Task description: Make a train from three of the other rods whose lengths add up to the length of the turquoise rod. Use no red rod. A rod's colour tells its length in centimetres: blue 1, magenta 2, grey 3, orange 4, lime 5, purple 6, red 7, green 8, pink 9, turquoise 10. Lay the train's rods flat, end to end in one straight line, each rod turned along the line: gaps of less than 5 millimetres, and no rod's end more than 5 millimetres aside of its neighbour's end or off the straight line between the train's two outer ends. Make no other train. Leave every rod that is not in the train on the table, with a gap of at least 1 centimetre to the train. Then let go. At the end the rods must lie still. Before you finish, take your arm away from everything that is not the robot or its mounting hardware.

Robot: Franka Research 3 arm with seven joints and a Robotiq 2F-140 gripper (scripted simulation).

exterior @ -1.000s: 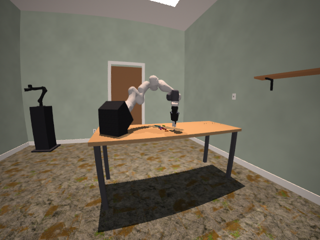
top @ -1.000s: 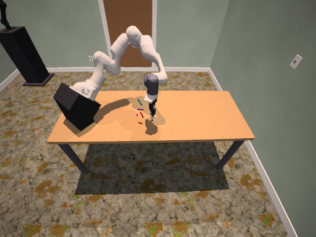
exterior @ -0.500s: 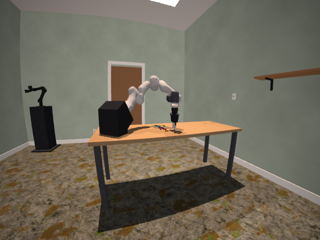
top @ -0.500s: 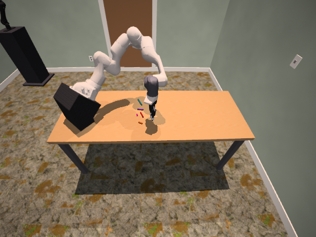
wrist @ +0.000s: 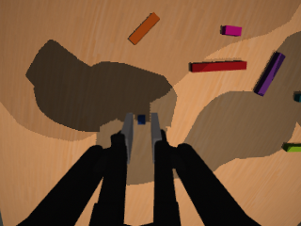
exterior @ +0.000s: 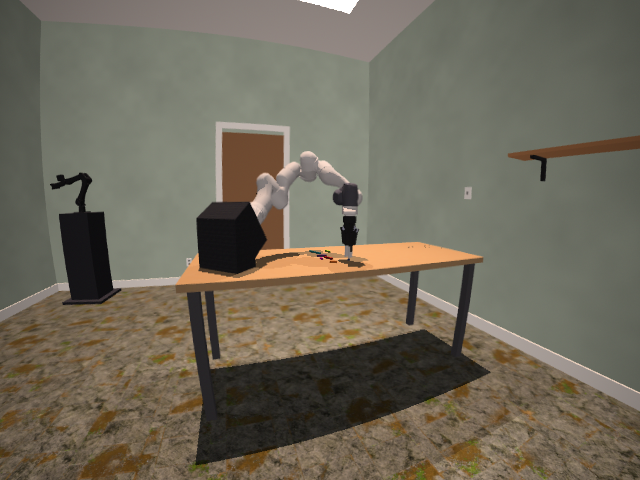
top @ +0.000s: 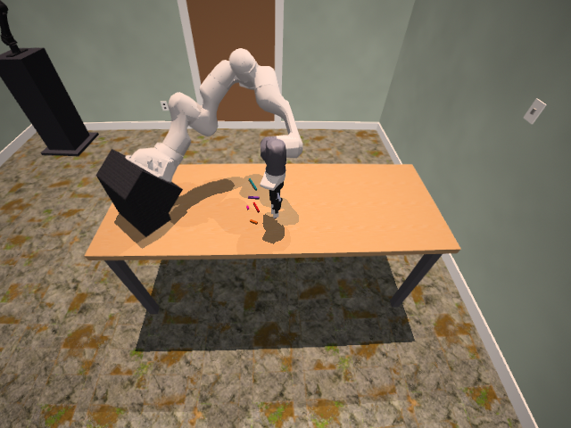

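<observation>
The blue rod lies 50 mm below my hand. The rest, counted from my hand: magenta rod (150 mm behind, 60 mm to the left, 50 mm below); red rod (100 mm behind, 60 mm to the left, 50 mm below); orange rod (100 mm behind, 50 mm below, 40 mm to the right).
</observation>
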